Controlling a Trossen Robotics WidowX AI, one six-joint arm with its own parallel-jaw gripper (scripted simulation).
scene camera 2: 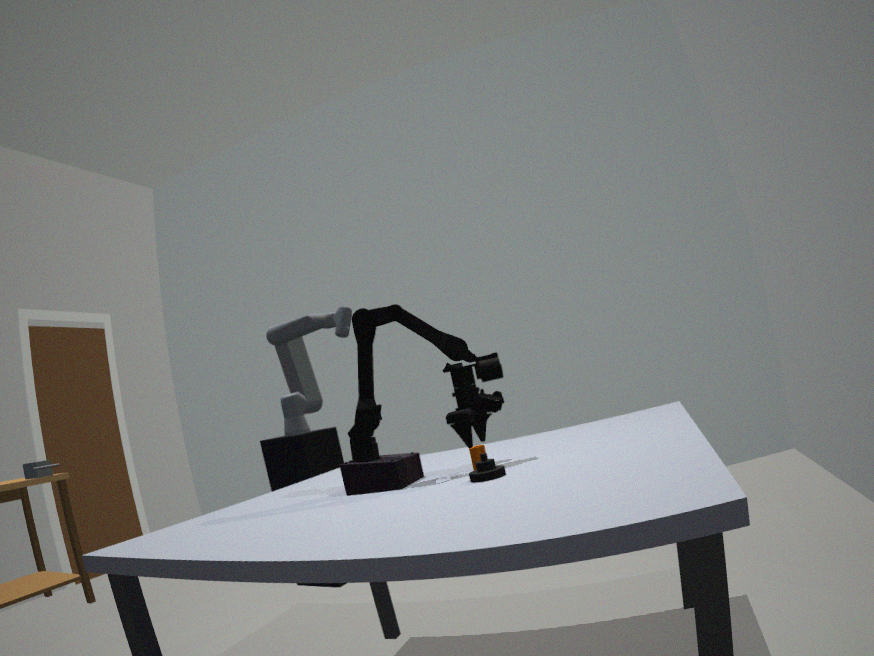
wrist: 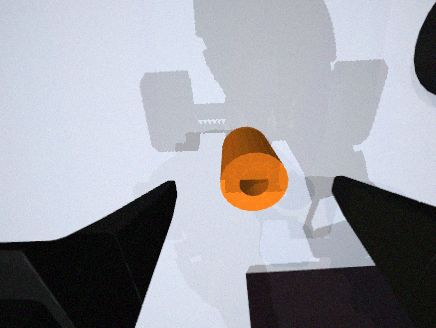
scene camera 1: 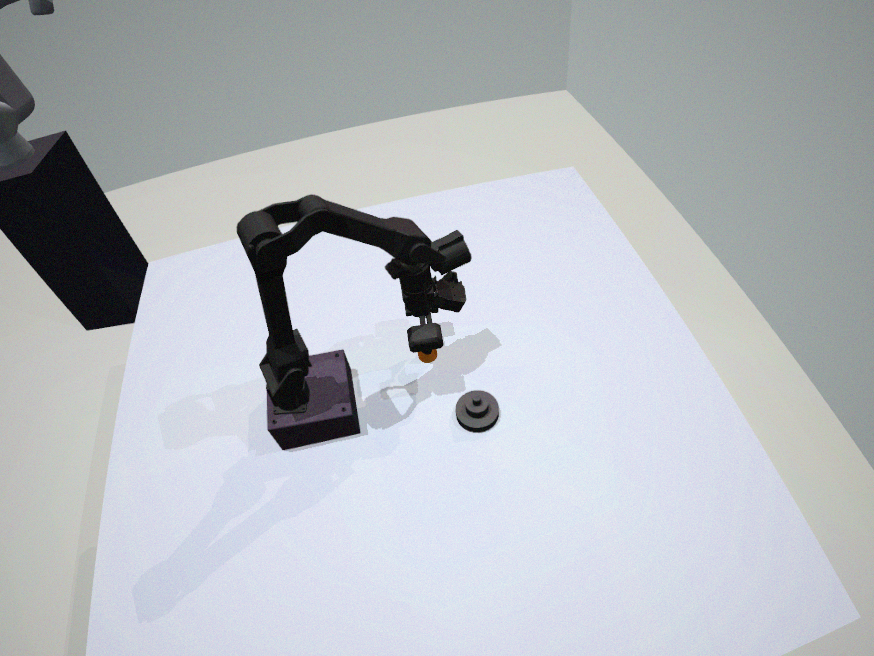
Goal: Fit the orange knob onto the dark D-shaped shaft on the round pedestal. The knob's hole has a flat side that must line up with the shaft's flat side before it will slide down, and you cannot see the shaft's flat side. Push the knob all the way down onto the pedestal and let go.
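My gripper (scene camera 1: 425, 335) is open with nothing held in it, and I find the same gripper in scene camera 2 (scene camera 2: 477, 444) and in the wrist view (wrist: 252, 185). There is an orange knob (wrist: 253, 178) here, and I see a pedestal (scene camera 1: 477, 411) as well.
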